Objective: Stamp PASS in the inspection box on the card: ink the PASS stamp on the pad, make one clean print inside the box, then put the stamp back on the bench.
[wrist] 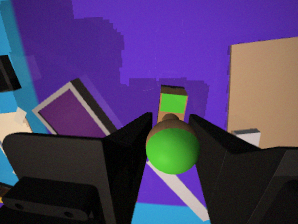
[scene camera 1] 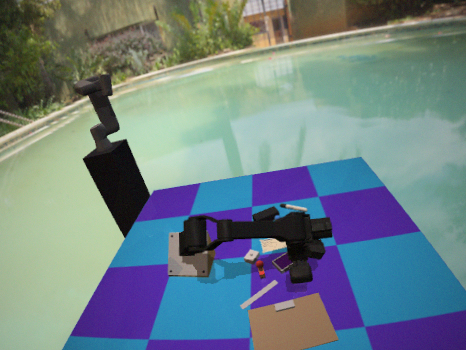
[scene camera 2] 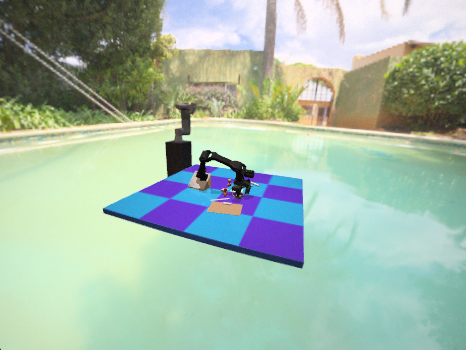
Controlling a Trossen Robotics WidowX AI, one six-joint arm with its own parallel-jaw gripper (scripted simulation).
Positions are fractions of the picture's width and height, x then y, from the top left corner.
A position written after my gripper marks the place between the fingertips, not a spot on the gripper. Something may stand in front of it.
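Note:
You'd find my gripper here (scene camera 1: 0.64,0.78), and the wrist view shows my gripper (wrist: 0.57,0.53) as well. There's a green-knobbed stamp (wrist: 0.58,0.65), though scene camera 1 doesn't show the stamp, since it's hidden by my gripper. Then there's a grey strip (wrist: 0.60,0.84), plus an ink pad (wrist: 0.24,0.49).

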